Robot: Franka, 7 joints.
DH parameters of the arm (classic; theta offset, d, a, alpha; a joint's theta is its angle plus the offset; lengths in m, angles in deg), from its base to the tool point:
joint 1: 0 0.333 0 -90
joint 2: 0 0 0 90
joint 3: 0 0.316 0.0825 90
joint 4: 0 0 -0.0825 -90
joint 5: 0 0.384 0 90
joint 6: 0 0 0.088 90
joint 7: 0 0.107 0 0
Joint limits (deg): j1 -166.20..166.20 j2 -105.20..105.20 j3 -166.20..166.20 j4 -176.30..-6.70 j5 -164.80..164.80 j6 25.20..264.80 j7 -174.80..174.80
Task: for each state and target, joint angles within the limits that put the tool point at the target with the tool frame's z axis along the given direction. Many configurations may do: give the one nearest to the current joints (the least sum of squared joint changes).
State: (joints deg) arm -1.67 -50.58 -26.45 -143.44 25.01 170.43 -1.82
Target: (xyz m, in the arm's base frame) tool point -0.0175 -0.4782 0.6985 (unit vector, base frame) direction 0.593 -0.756 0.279
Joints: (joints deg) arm 3.32 -65.23 -51.83 -125.59 25.63 194.44 -1.82
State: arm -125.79 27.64 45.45 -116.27 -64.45 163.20 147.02
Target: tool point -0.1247 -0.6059 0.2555 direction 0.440 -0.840 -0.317
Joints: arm -149.42 56.38 43.87 -106.01 -77.25 209.57 147.02
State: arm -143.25 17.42 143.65 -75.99 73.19 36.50 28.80
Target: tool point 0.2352 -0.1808 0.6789 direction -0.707 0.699 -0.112
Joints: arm -145.78 38.29 121.75 -108.68 50.03 25.20 28.80
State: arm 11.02 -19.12 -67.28 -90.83 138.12 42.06 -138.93
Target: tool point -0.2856 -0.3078 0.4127 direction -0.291 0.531 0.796
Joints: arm -26.05 -64.30 -104.30 -140.66 109.70 25.20 -138.93
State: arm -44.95 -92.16 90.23 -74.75 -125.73 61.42 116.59
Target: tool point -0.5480 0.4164 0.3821 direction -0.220 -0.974 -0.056
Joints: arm -15.12 -105.20 66.22 -67.51 -134.39 28.67 116.59
